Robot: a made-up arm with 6 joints. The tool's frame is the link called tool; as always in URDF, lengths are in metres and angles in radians. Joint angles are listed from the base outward. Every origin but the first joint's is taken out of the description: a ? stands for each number. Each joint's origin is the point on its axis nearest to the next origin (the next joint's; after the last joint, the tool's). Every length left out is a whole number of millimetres.
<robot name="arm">
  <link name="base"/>
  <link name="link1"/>
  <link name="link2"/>
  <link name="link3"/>
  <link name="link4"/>
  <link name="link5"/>
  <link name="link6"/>
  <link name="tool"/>
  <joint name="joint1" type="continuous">
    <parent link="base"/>
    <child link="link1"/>
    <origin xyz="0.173 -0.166 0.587" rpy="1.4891 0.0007 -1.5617"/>
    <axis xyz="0 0 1"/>
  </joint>
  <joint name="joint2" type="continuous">
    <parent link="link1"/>
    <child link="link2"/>
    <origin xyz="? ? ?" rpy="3.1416 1.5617 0"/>
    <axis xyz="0 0 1"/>
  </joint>
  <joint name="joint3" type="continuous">
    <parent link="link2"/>
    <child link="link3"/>
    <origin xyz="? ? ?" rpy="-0.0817 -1.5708 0"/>
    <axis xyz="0 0 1"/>
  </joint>
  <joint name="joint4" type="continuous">
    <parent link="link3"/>
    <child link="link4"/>
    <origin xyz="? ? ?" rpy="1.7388 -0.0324 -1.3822"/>
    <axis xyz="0 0 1"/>
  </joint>
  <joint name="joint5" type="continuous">
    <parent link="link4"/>
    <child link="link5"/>
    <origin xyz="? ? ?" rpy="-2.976 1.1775 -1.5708"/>
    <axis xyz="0 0 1"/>
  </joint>
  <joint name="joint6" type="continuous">
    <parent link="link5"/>
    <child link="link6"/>
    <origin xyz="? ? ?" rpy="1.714 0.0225 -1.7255"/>
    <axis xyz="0 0 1"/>
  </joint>
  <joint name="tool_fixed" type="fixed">
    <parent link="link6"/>
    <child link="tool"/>
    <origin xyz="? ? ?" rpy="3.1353 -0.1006 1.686"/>
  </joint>
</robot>
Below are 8 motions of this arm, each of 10 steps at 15 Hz.
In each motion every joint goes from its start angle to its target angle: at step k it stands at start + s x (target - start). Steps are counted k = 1, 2, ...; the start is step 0. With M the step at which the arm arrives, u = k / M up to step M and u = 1 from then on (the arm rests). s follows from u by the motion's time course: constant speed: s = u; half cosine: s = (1 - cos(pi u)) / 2; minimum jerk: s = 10 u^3 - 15 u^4 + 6 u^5.
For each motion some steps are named. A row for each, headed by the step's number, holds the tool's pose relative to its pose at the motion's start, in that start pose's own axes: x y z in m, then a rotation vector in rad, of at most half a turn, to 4 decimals.
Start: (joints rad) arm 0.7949 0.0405 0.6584 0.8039 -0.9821 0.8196
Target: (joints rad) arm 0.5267 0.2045 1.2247 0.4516 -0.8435 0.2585
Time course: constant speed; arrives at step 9
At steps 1, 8, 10:
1: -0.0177 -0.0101 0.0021 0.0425 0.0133 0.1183
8: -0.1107 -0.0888 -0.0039 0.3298 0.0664 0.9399
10: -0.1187 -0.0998 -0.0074 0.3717 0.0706 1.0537

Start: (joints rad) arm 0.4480 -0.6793 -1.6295 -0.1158 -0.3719 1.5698
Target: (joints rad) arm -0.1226 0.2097 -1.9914 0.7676 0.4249 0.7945
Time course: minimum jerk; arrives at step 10
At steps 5, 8, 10:
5: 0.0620 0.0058 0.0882 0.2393 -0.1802 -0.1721
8: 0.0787 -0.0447 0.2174 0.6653 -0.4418 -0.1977
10: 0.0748 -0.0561 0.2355 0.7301 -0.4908 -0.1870

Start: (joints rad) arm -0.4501 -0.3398 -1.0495 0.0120 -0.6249 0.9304
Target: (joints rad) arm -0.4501 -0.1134 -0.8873 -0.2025 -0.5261 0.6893
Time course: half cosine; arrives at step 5
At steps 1, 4, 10:
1: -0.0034 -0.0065 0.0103 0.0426 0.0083 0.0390
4: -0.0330 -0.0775 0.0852 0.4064 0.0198 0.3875
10: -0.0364 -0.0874 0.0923 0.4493 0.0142 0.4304

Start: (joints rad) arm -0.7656 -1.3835 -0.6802 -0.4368 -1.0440 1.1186
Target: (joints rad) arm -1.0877 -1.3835 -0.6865 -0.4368 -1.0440 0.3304
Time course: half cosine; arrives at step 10
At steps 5, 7, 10:
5: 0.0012 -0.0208 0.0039 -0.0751 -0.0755 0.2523
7: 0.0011 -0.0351 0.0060 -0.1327 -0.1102 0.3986
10: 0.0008 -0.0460 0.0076 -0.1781 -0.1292 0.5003

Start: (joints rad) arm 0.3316 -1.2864 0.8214 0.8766 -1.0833 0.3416
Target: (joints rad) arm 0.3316 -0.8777 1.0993 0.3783 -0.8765 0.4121
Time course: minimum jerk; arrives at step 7
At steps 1, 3, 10:
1: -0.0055 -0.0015 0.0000 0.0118 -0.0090 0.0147
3: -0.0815 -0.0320 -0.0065 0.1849 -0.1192 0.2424
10: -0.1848 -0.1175 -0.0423 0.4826 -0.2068 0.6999

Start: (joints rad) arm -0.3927 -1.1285 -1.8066 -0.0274 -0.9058 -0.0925
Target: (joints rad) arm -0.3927 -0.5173 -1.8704 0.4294 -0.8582 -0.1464
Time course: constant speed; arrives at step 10
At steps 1, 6, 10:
1: 0.0076 -0.0114 0.0040 -0.0103 0.0114 -0.0701
6: 0.0343 -0.0824 0.0246 -0.0201 0.0766 -0.4276
10: 0.0362 -0.1527 0.0403 0.0239 0.1344 -0.7164

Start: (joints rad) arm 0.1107 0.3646 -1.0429 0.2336 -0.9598 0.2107
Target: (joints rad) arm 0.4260 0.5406 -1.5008 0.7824 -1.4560 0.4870
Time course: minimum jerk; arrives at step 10
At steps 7, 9, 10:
7: 0.0959 -0.0240 -0.1031 -0.6597 0.1092 -0.6619
9: 0.1128 -0.0363 -0.1256 -0.7918 0.1415 -0.7694
10: 0.1137 -0.0370 -0.1269 -0.7992 0.1434 -0.7751

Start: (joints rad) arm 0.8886 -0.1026 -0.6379 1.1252 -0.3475 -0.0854
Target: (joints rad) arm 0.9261 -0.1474 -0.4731 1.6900 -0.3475 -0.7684
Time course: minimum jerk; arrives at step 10
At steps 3, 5, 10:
3: 0.0114 -0.0011 -0.0028 -0.0147 0.0755 0.0482
5: 0.0335 -0.0056 -0.0110 -0.0266 0.2361 0.1518
10: 0.0618 -0.0173 -0.0280 0.0032 0.4791 0.3096

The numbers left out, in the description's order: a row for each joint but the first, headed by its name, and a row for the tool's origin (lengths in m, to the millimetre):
joint2: -0.185 0.027 0
joint3: -0.229 -0.087 0
joint4: -0.054 -0.037 0
joint5: 0.131 0.022 0
joint6: 0.021 0.007 0
tool: 0.047 0.001 0

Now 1 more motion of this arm.
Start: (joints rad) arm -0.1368 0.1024 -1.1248 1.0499 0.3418 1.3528
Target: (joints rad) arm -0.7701 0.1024 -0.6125 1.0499 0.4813 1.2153
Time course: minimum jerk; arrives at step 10
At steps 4, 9, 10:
4: -0.0349 -0.0285 0.0090 0.0246 0.0138 0.0607
9: -0.1068 -0.0943 -0.0022 0.0750 0.0370 0.1924
10: -0.1077 -0.0951 -0.0026 0.0756 0.0373 0.1941

